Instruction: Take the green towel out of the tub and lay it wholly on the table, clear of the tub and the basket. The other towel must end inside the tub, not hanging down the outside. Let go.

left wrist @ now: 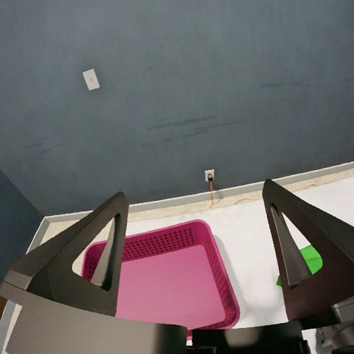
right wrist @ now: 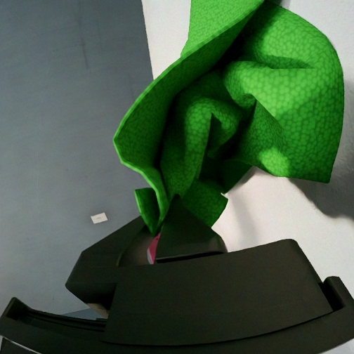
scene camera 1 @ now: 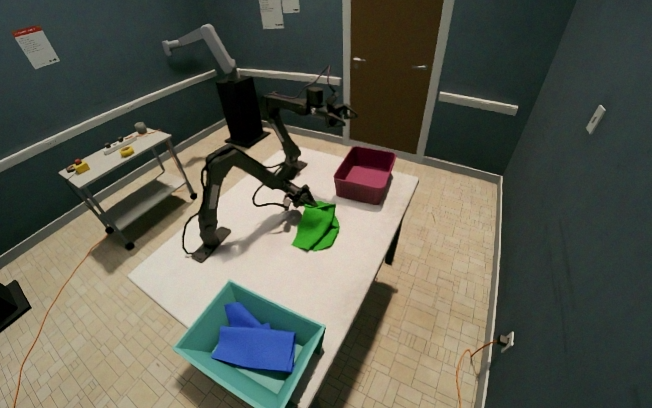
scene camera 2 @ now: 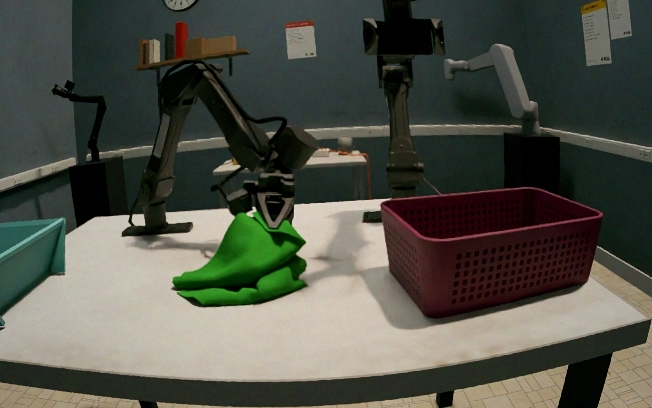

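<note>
The green towel (scene camera 1: 316, 226) (scene camera 2: 250, 255) (right wrist: 280, 95) is bunched on the table between the tub and the basket, its lower part on the table top and its upper end raised. It also shows in the left wrist view (left wrist: 312, 258). My right gripper (scene camera 1: 311, 202) (scene camera 2: 275, 225) (right wrist: 173, 201) is shut on the towel's raised upper end, low over the table. The blue towel (scene camera 1: 257, 345) lies folded inside the teal tub (scene camera 1: 200, 327) (scene camera 2: 30, 255). My left gripper (scene camera 1: 352, 114) (left wrist: 191, 192) is open and empty, held high near the basket.
The crimson basket (scene camera 1: 360, 190) (scene camera 2: 500, 270) (left wrist: 227, 287) stands empty on the table (scene camera 1: 270, 270) (scene camera 2: 340, 345), at the right in scene camera 2 and at the far end in scene camera 1. The tub stands at the opposite end, at the table's near end in scene camera 1.
</note>
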